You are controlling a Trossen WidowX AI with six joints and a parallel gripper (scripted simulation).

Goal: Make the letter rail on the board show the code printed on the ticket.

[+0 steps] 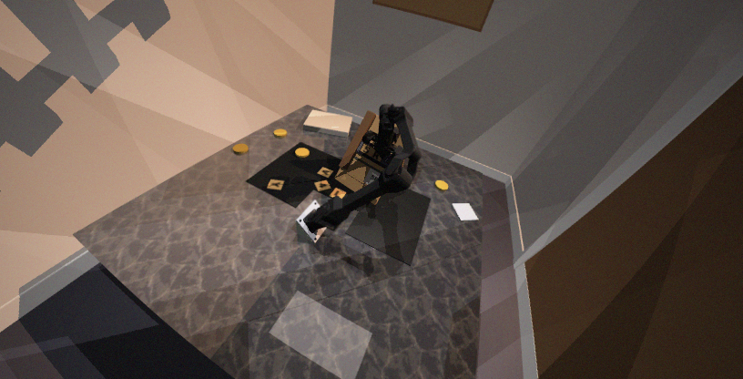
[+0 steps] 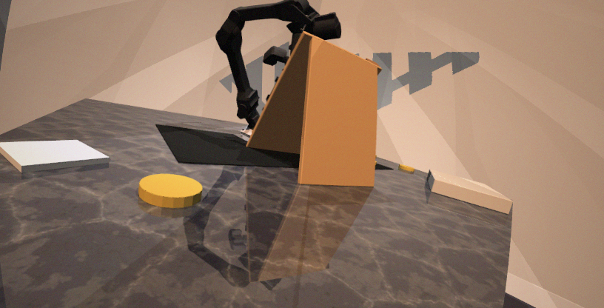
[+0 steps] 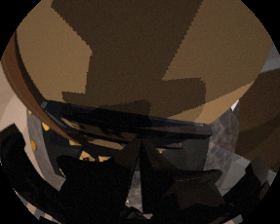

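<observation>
Right now my gripper tip is 8 cm above the white ticket and 5 cm past it. Round my gripper tip: black mat 17 cm below, 16 cm behind, 10 cm to the left; pale flat box 50 cm to the left, 31 cm ahead, 15 cm below; pale card 44 cm to the right, 16 cm below, 11 cm ahead.
</observation>
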